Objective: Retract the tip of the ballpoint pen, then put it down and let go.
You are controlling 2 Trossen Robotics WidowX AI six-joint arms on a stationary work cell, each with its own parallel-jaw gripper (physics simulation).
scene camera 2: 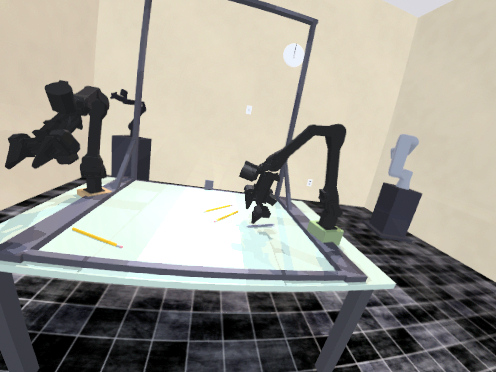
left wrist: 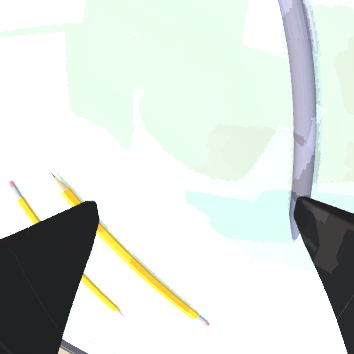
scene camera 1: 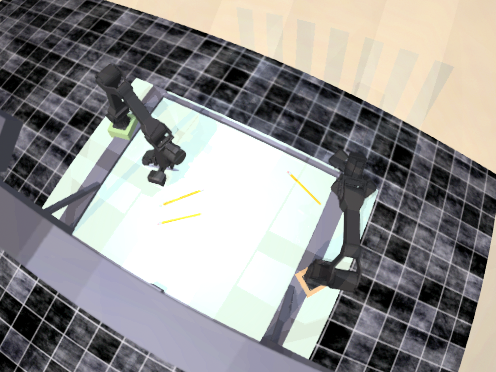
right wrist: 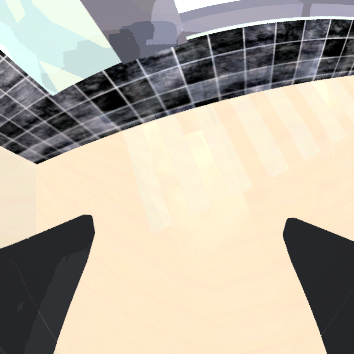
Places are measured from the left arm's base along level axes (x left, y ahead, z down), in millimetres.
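Pixels of known places: left gripper, fingertip midpoint: [scene camera 2: 249,215] [left wrist: 200,210] [scene camera 1: 167,177]; right gripper, fingertip midpoint: [scene camera 2: 19,167] [right wrist: 192,228]; left arm's base, link origin: [scene camera 2: 326,225] [scene camera 1: 121,122]; right arm's base, link origin: [scene camera 2: 94,190] [scene camera 1: 313,279].
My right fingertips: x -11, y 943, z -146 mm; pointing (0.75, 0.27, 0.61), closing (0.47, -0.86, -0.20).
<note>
Ahead of a thing's pixels: the offset from my right fingertips to its top centre. "spot": to the spot under its first point.
The grey-violet ballpoint pen {dx -114, dy -713, dz +198 mm} [left wrist: 303,115] [scene camera 2: 261,225] lies on the white table, large along the right of the left wrist view, its narrow end beside the right-hand finger, which partly covers it. Whether the tip is out, I cannot tell. In scene camera 1 the left gripper mostly hides the pen. My left gripper [left wrist: 200,210] [scene camera 2: 254,212] [scene camera 1: 154,168] is open and empty, low over the table, with the pen toward one finger rather than midway between them. My right gripper [right wrist: 192,228] [scene camera 2: 23,165] is open and empty, raised at the other side, away from the pen.
Two yellow pencils {dx -214, dy -599, dz +201 mm} [scene camera 1: 182,198] {dx -296, dy -576, dz +201 mm} [scene camera 1: 180,219] lie near the left gripper; one pencil {spot: dx -215, dy -604, dz +205 mm} [left wrist: 132,262] passes behind a finger in the left wrist view. A third pencil {dx -44, dy -144, dz +203 mm} [scene camera 1: 304,188] [scene camera 2: 97,237] lies toward the right arm. A dark frame rail [scene camera 2: 175,270] borders the table.
</note>
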